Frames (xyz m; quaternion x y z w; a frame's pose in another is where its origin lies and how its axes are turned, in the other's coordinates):
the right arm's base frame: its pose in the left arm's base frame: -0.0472 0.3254 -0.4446 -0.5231 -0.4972 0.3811 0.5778
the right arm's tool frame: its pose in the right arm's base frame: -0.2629 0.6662 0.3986 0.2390 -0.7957 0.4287 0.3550
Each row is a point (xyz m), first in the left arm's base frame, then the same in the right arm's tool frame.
Working: the left arm's base frame: its pose in the right arm's tool frame: -0.3500 -0.3488 1.1719 0.0425 -0.3209 0.9181 0.2289

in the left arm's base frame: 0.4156 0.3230 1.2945
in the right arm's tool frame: -0.9542 -1.1960 2.1045
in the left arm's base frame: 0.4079 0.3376 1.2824
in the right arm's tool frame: -0.9531 -1.2018 2.0849
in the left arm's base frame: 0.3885 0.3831 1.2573
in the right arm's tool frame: -0.9544 -1.2255 2.0348
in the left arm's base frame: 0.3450 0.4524 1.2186
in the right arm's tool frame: -0.9440 -1.2668 1.9549
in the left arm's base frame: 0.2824 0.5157 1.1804
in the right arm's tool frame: -0.9138 -1.3117 1.8746
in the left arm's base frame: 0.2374 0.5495 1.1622
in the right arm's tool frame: -0.8876 -1.3416 1.8308
